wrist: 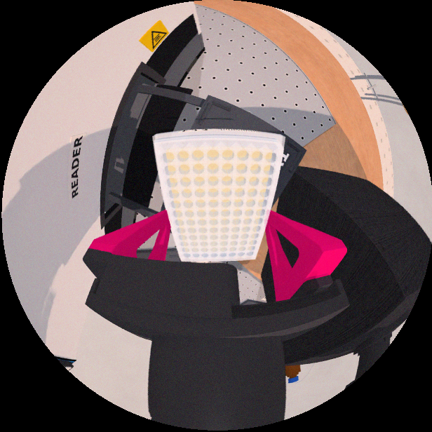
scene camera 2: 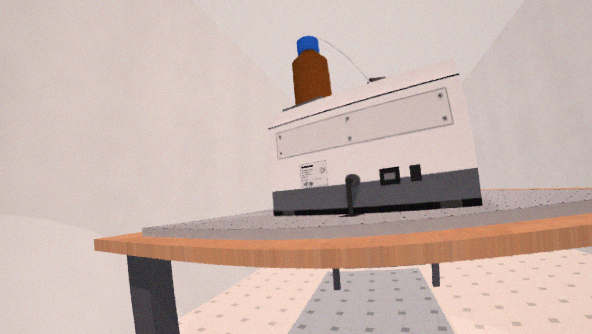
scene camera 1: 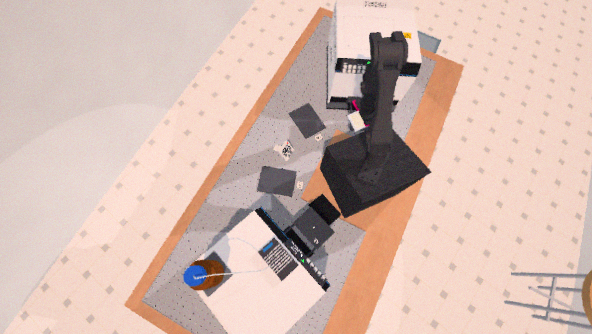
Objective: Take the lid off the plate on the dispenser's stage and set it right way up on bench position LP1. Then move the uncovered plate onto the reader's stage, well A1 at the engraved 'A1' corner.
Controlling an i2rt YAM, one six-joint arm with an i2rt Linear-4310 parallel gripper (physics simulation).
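Frame: origin at the arm's base, x ahead, y left, z up, level; centimetres.
Seen in the pictures: gripper, fingertip midpoint: (scene camera 1: 362, 118); arm's base, link origin: (scene camera 1: 375, 161).
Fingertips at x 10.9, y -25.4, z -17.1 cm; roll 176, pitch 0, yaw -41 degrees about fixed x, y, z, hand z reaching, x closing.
Pixels of each thing's top centre, then the offset from my fingertips to it.
- white plate, top centre: (scene camera 1: 365, 115) dx -0.4, dy -0.3, dz +2.2 cm
- dispenser's dark stage, top centre: (scene camera 1: 313, 227) dx -1.4, dy +54.1, dz -2.4 cm
- white reader, top centre: (scene camera 1: 377, 28) dx +10.9, dy -28.2, dz +23.1 cm
- small patterned marker, top centre: (scene camera 1: 280, 145) dx +27.9, dy +27.4, dz -4.4 cm
My gripper (wrist: 217, 215) (scene camera 1: 359, 117) is shut on the white plate (wrist: 215, 195) (scene camera 1: 356, 121), with a pink finger at each side. The wrist view shows rows of pale yellow wells in the plate. The plate is over the reader's dark stage (wrist: 222, 112) and hides much of it; part of the engraved A1 mark (wrist: 285, 160) shows at the plate's right. Any gap between plate and stage is hard to judge. The dispenser's dark stage (scene camera 1: 314, 227) bears no visible plate. Two dark bench pads (scene camera 1: 307, 120) (scene camera 1: 277, 180) show; their labels are unreadable, and I cannot make out the lid.
The white reader (scene camera 1: 357, 30) (wrist: 45, 110) stands beside the plate. The black arm base (scene camera 1: 380, 172) is close on the other side. The dispenser (scene camera 1: 250, 295) (scene camera 2: 370, 120) carries a brown bottle (scene camera 1: 214, 274) (scene camera 2: 311, 77) with a blue cap. A small patterned marker (scene camera 1: 286, 150) lies between the pads.
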